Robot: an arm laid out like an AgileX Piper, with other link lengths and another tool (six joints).
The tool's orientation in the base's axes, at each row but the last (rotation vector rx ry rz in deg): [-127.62 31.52 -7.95]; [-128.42 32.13 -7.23]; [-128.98 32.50 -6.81]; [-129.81 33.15 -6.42]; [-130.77 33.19 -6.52]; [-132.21 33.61 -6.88]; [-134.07 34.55 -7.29]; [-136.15 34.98 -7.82]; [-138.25 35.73 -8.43]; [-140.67 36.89 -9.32]
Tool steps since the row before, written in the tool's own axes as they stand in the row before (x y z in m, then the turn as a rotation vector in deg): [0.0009 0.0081 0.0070 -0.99 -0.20 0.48]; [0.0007 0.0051 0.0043 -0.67 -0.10 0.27]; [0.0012 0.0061 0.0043 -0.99 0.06 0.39]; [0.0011 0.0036 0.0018 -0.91 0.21 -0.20]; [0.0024 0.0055 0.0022 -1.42 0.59 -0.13]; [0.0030 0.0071 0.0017 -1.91 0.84 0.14]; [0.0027 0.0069 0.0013 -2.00 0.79 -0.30]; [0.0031 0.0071 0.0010 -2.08 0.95 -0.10]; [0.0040 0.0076 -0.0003 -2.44 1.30 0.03]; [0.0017 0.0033 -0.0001 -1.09 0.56 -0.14]
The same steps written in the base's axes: [0.0000 -0.0001 -0.0107 -0.69 0.88 -0.09]; [0.0000 -0.0003 -0.0067 -0.49 0.54 -0.05]; [0.0000 -0.0011 -0.0075 -0.81 0.66 -0.22]; [0.0001 -0.0014 -0.0039 -0.94 0.14 0.08]; [0.0007 -0.0029 -0.0056 -1.52 0.18 -0.19]; [0.0004 -0.0047 -0.0064 -1.98 0.42 -0.52]; [0.0001 -0.0049 -0.0057 -2.15 0.22 -0.15]; [0.0002 -0.0056 -0.0055 -2.24 0.27 -0.40]; [0.0004 -0.0073 -0.0046 -2.66 0.27 -0.70]; [0.0001 -0.0032 -0.0019 -1.22 0.06 -0.17]
